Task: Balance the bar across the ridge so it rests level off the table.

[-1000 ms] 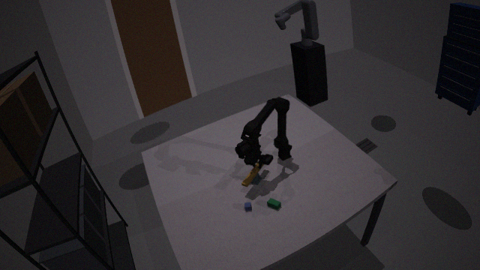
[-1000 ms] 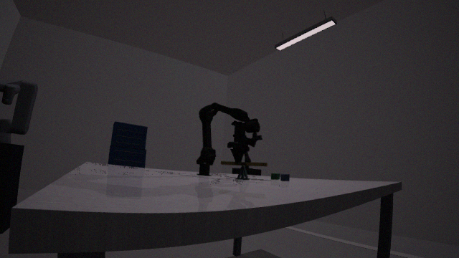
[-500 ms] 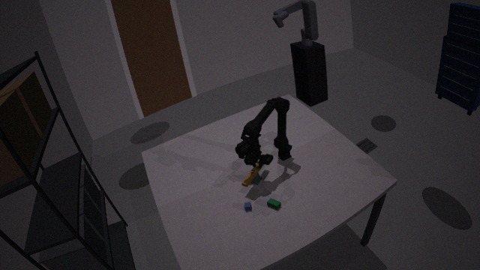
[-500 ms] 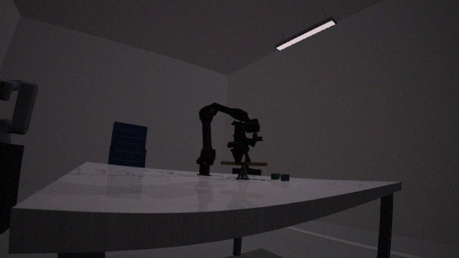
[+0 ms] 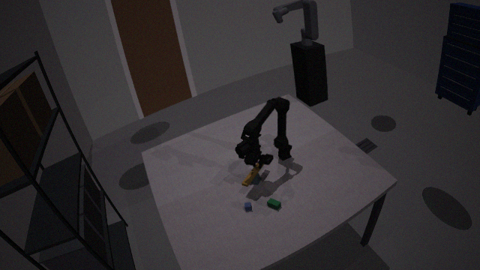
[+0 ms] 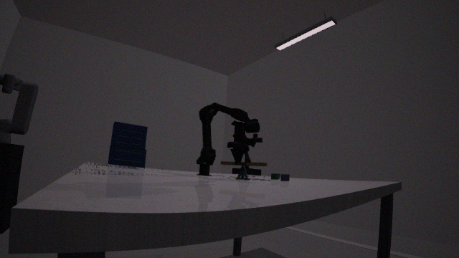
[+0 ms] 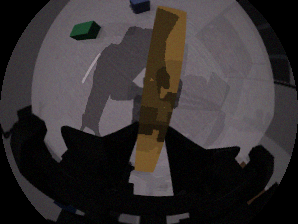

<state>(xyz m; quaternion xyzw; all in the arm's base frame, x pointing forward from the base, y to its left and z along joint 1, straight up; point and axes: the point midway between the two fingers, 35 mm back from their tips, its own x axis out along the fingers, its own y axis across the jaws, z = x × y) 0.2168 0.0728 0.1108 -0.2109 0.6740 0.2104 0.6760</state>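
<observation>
My gripper tip is 20 mm to the right of the yellow bar and 20 mm short of it. Round my gripper tip: blue cube 180 mm to the left, 160 mm ahead, 60 mm below; then green block 250 mm to the left, 60 mm below, 40 mm ahead.
</observation>
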